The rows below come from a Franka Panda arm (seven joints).
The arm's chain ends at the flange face. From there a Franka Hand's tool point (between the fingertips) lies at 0.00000 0.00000 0.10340 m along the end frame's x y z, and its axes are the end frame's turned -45 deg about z.
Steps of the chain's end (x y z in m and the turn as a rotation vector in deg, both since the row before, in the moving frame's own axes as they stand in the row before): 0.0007, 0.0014, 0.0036, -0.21, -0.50, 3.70; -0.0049, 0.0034, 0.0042, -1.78, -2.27, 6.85; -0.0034, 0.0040, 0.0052, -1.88, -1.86, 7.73; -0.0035, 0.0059, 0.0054, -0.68, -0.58, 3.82; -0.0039, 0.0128, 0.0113, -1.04, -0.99, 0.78; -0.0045, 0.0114, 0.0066, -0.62, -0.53, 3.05
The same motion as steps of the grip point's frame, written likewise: -0.0014, 0.0011, 0.0036, 0.21, -0.50, 3.70; -0.0110, -0.0020, 0.0041, 0.35, -2.86, 6.85; -0.0100, 0.0001, 0.0051, -0.01, -2.64, 7.73; -0.0083, 0.0018, 0.0054, -0.07, -0.89, 3.82; -0.0144, 0.0063, 0.0113, -0.04, -1.44, 0.78; -0.0127, 0.0050, 0.0066, -0.06, -0.81, 3.05
